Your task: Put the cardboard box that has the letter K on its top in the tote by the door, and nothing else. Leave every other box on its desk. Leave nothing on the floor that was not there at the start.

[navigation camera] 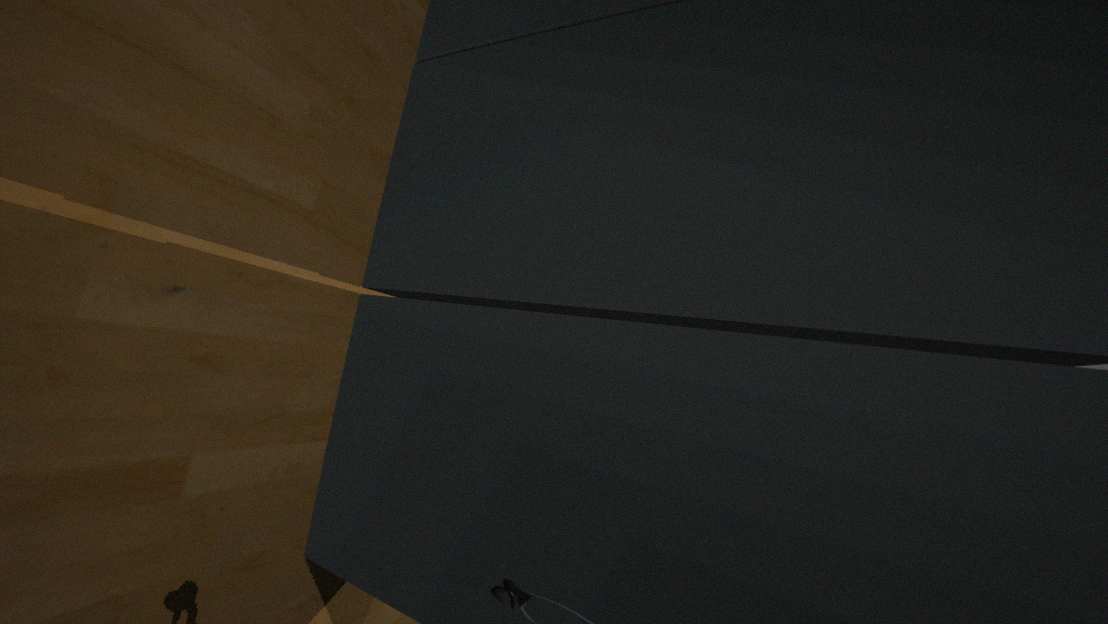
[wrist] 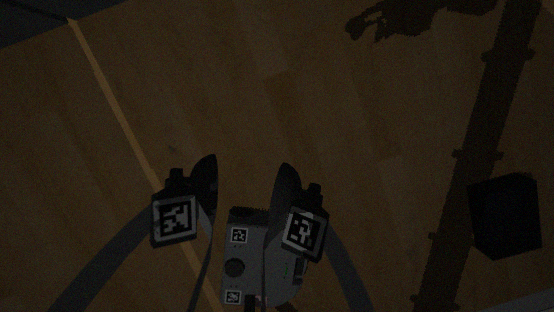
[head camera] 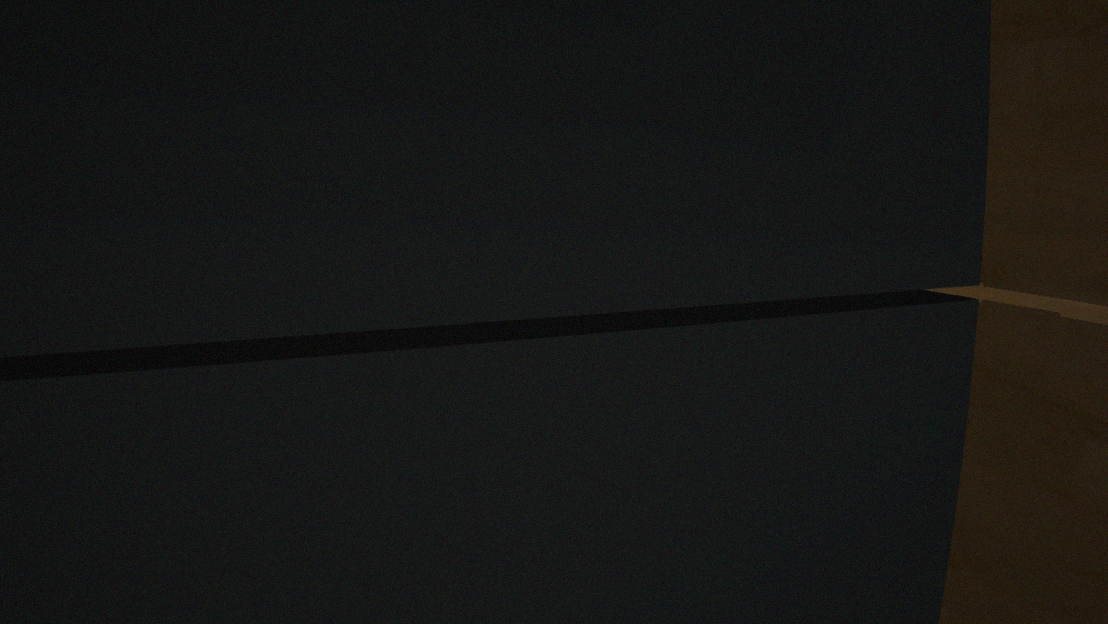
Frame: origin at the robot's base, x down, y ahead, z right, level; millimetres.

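Where they show: gripper, fingertip midpoint: [navigation camera: 485,608].
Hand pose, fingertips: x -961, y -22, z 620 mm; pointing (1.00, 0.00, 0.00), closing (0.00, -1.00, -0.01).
Observation:
After its pixels a point has its place.
My gripper [wrist: 247,181] @[x -961, y -22, z 620 mm] [navigation camera: 508,593] is open and empty in the wrist view, its two dark fingertips apart above the wooden floor. A small part of it shows at the bottom edge of the navigation view, in front of a dark desk surface. A black tote-like container [wrist: 505,217] stands on the floor at the right of the wrist view; its inside is too dark to make out. The cardboard box with the letter K does not show in these views.
Large dark desk surfaces [head camera: 496,480] [navigation camera: 697,465] with a narrow gap between them fill much of the head and navigation views. A desk corner [wrist: 30,25] shows at the wrist view's top left. My grey base [wrist: 247,255] is below the gripper. Wooden floor [navigation camera: 193,348] @[x -1, y 197, z 506 mm] [wrist: 300,115] borders the desks.

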